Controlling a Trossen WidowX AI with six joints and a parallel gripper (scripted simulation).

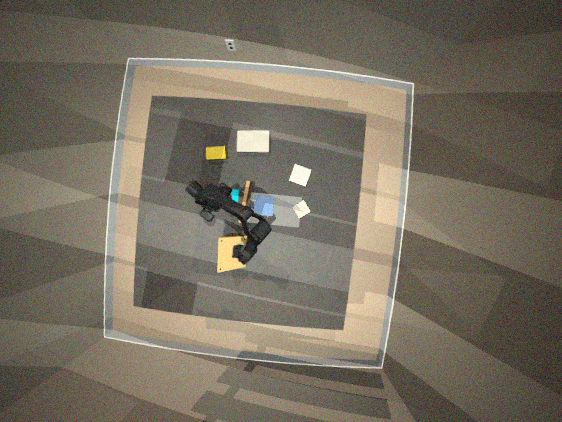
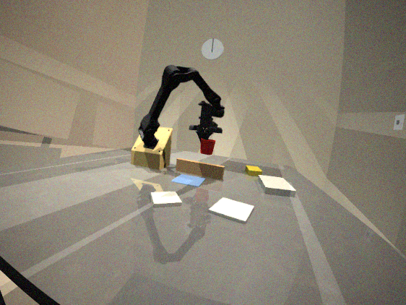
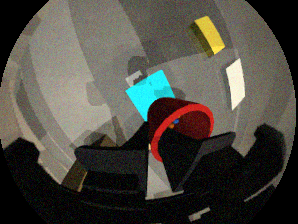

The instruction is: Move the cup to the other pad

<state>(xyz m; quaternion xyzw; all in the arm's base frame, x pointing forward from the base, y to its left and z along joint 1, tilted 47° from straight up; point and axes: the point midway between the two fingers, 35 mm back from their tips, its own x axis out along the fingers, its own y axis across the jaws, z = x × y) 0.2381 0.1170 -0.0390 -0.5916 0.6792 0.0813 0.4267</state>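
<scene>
Now: the cyan pad 13 cm below my gripper tip and 3 cm ahead of it. From my gripper tip the other things lie so: cup: 3 cm ahead, 2 cm to the right; wooden bar: 11 cm below, 10 cm to the right, 2 cm ahead; light blue pad: 21 cm to the right, 13 cm below, 1 cm ahead.
</scene>
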